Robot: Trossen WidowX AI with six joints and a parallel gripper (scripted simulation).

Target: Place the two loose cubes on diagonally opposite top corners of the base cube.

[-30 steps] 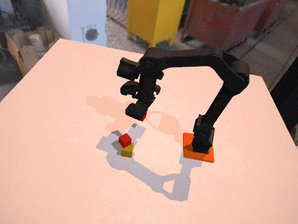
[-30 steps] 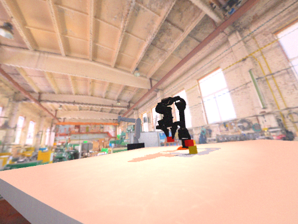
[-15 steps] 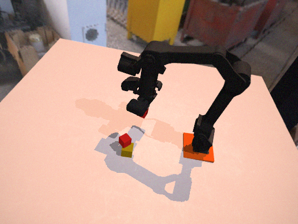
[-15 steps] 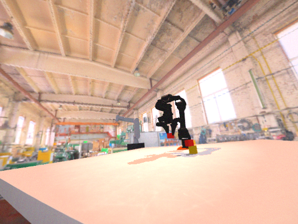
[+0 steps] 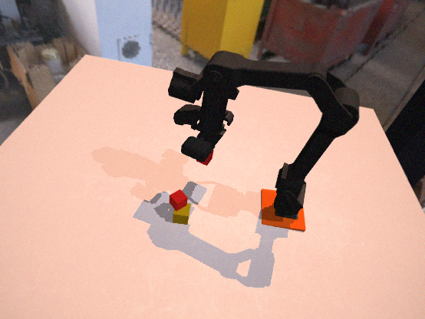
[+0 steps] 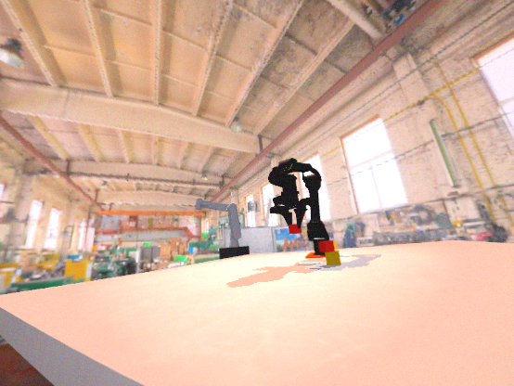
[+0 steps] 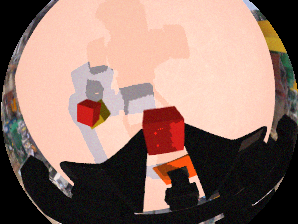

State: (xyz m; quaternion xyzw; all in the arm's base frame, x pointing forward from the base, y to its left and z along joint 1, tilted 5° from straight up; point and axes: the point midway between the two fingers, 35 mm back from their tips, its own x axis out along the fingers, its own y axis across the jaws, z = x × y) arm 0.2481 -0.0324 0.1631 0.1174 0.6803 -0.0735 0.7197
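The yellow base cube is 30 mm ahead of my gripper tip, 120 mm to the left of it and 100 mm below it.
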